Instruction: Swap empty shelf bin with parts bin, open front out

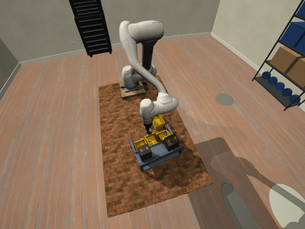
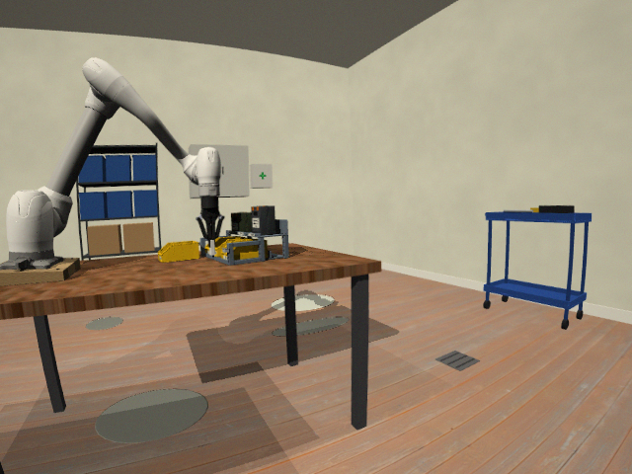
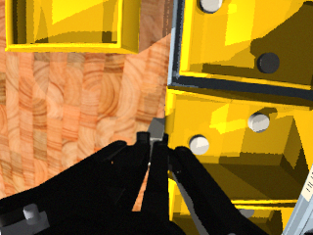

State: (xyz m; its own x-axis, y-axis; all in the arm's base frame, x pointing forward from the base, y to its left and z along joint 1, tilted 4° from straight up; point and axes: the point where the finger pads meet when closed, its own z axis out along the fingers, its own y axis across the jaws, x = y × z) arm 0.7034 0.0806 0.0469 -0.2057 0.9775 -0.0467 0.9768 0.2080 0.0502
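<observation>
Now: the shelf lip 5 cm below my hand, 1 cm to the left of it and 1 cm ahead of it. The rest, counted from my hand: dark box: 22 cm ahead, 11 cm above, 7 cm to the right; board: 20 cm ahead, 5 cm to the left, 4 cm above; green box: 17 cm ahead, 16 cm to the left, 9 cm above.
</observation>
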